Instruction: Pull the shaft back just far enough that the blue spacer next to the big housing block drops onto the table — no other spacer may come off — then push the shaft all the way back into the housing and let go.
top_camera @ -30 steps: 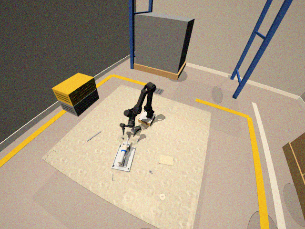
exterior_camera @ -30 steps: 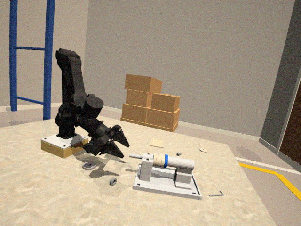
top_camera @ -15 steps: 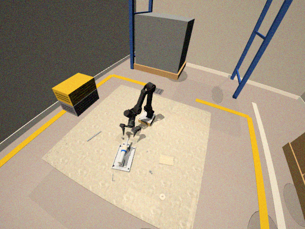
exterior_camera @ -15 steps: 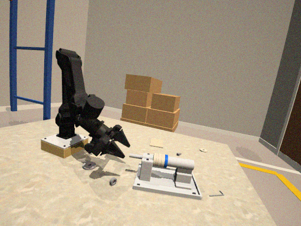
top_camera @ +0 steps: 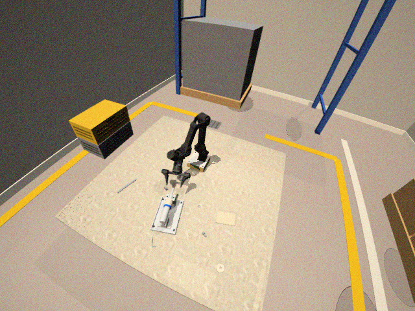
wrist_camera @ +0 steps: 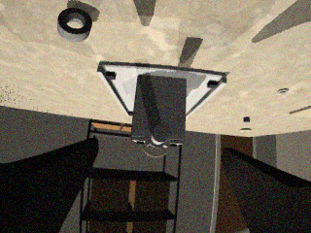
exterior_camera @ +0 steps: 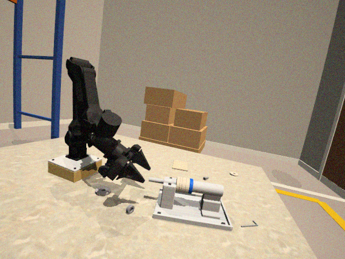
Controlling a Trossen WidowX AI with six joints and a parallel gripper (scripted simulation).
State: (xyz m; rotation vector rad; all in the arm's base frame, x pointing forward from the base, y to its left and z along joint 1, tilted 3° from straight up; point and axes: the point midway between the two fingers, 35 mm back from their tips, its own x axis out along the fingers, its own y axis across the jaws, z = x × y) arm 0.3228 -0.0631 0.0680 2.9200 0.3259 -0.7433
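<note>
Right now my gripper tip is 11 cm short of the grey shaft, 3 cm to the right of it and 1 cm above it. Also, from my gripper tip: blue spacer 14 cm ahead, 3 cm to the left, 1 cm below; then grey washer 14 cm behind, 3 cm to the right, 9 cm below; then nut 1 cm behind, 7 cm to the right, 8 cm below.
</note>
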